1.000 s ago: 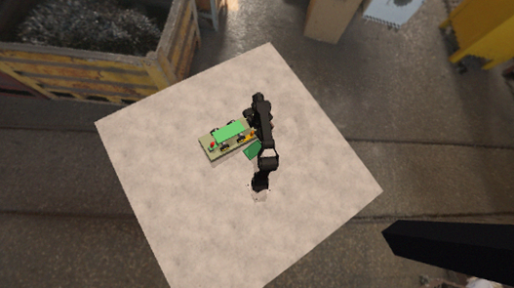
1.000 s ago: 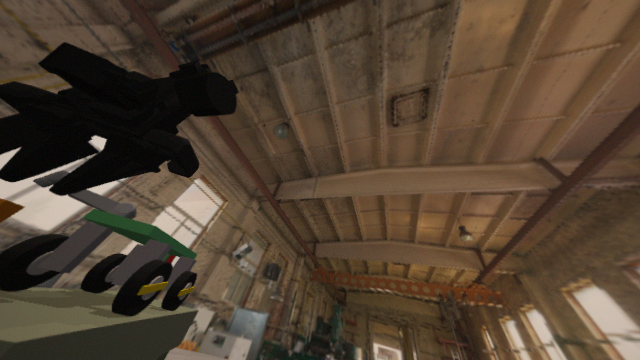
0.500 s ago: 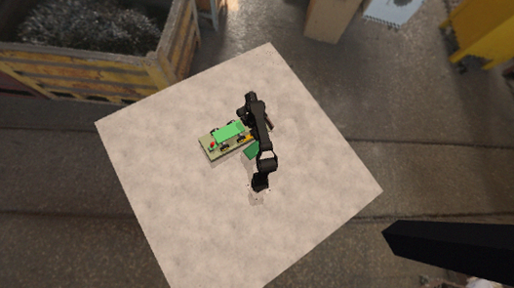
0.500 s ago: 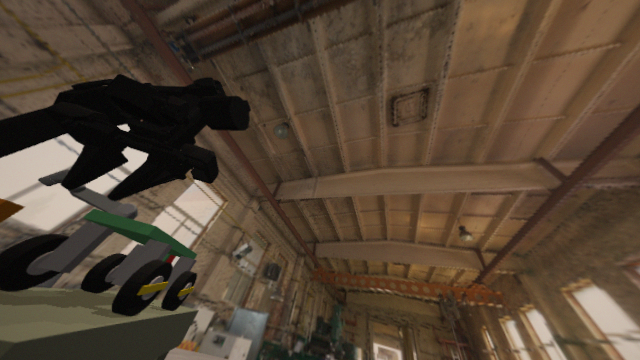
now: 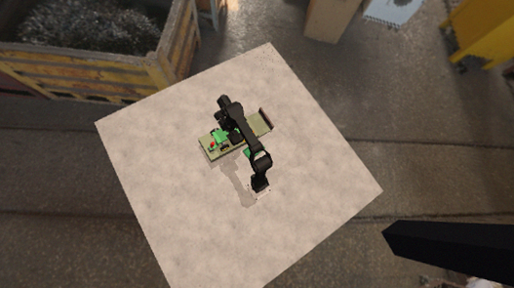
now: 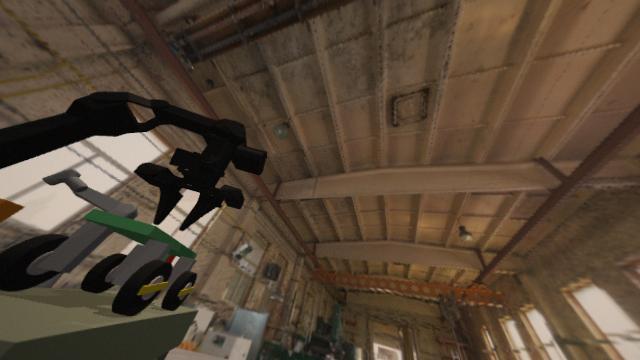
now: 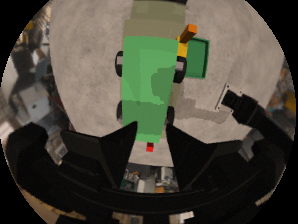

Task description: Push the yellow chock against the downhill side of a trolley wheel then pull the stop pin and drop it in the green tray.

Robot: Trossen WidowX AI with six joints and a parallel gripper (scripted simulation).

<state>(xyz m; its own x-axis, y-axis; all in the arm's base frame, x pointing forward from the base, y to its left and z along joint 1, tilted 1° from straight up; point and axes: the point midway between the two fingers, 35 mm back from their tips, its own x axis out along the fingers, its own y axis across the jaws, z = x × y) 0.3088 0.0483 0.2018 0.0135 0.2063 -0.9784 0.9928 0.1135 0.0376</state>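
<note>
Now: gripper tip 1 cm past the red-headed stop pin, 9 cm to the right of it and 5 cm above it. Also, from my gripper tip: ramp 2 cm ahead, 2 cm to the right, 13 cm below; trolley 2 cm ahead, 2 cm to the right, 7 cm below; yellow chock 3 cm behind, 12 cm to the right, 10 cm below.
</note>
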